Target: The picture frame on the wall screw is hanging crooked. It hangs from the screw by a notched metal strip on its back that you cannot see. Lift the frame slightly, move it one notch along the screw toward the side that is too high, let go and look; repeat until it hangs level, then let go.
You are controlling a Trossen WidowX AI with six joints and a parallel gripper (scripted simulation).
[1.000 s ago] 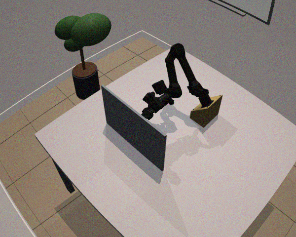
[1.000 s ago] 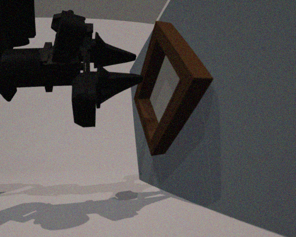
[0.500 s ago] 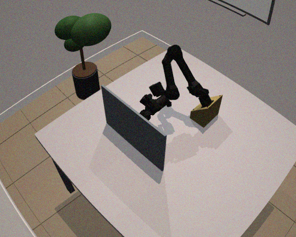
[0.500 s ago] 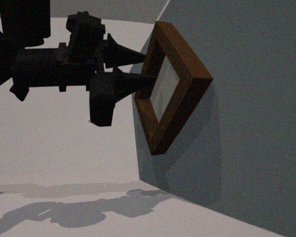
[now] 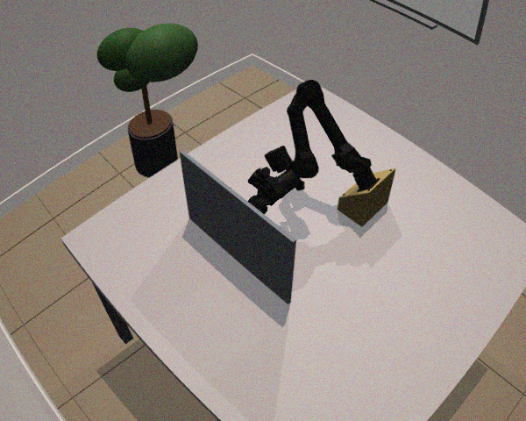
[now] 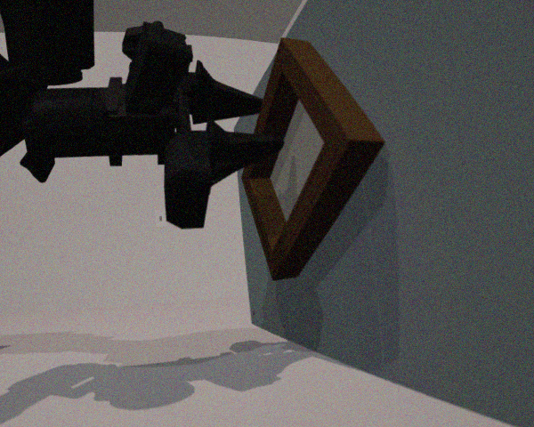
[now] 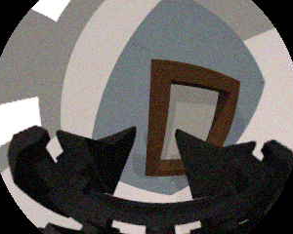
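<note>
The brown wooden picture frame lies 10 mm ahead of my gripper tip, 20 mm to the right of it and 50 mm below it. The rest, counted from my gripper tip: dark grey wall panel 20 mm ahead, 20 mm to the right, 60 mm below.
</note>
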